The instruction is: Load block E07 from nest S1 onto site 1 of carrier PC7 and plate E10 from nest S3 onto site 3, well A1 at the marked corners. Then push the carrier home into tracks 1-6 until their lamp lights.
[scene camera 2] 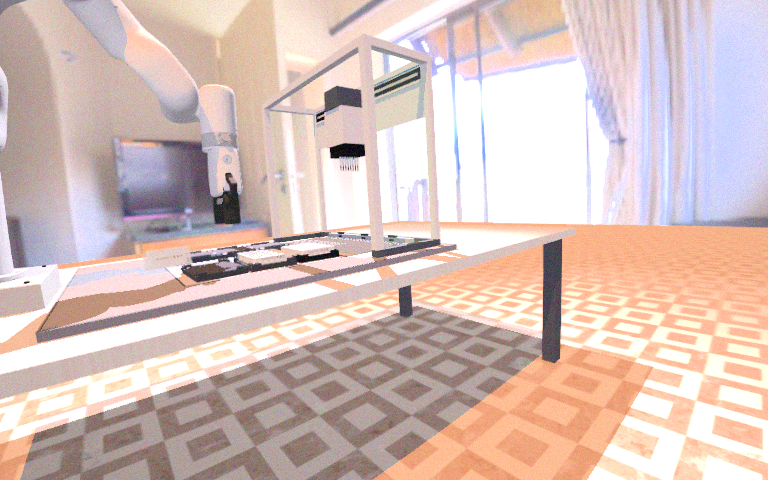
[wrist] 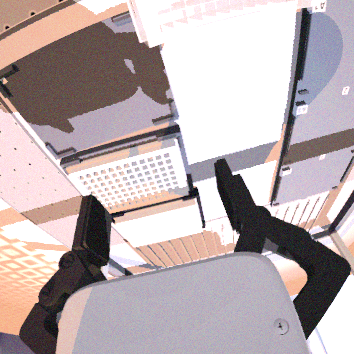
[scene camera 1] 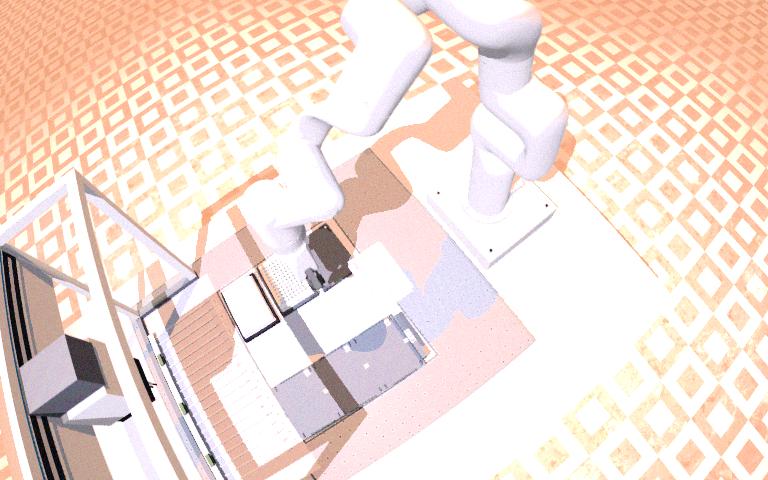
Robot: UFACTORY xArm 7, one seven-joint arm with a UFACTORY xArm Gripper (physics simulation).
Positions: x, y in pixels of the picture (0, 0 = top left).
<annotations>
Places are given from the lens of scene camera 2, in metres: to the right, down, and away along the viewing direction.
grey carrier plate [scene camera 2: 231, 251]: -0.41, 0.03, 0.89
well plate [scene camera 2: 156, 259]: -0.47, 0.04, 0.67
The marked spots on the grey carrier plate and the well plate are 0.23 m apart.
</annotations>
